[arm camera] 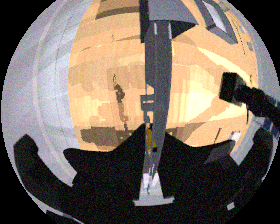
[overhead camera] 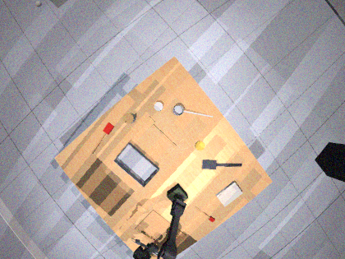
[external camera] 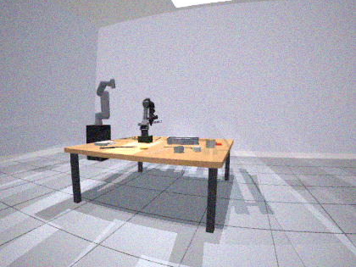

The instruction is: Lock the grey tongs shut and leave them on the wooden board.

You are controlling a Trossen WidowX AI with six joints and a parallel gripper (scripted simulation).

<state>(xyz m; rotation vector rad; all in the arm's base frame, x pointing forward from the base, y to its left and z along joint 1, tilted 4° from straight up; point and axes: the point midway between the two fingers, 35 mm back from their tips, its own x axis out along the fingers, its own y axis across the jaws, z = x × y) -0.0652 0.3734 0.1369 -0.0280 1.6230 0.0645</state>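
My gripper tip is 80 mm past the wooden board, 30 mm to the left of it and 150 mm above it. Also, from my gripper tip: white block (220 mm behind, 660 mm to the right, 140 mm below); then dark spatula (10 mm ahead, 760 mm to the right, 150 mm below); then grey roasting tin (460 mm ahead, 320 mm to the right, 130 mm below).
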